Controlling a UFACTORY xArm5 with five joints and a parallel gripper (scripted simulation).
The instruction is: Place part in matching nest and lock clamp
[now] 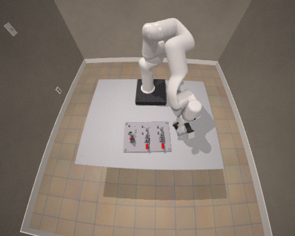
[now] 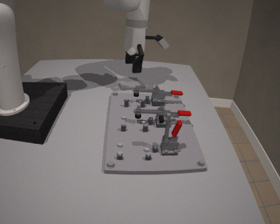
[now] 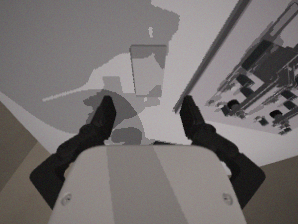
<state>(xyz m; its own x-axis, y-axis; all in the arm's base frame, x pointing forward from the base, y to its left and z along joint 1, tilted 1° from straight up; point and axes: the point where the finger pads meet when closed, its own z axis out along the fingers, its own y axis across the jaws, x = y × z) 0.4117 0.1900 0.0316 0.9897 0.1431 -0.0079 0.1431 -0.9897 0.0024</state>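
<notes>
Right now my hand is 8 cm above the grey block part. Also, from my hand: grey fixture plate: 26 cm to the right, 8 cm below, 2 cm ahead.
</notes>
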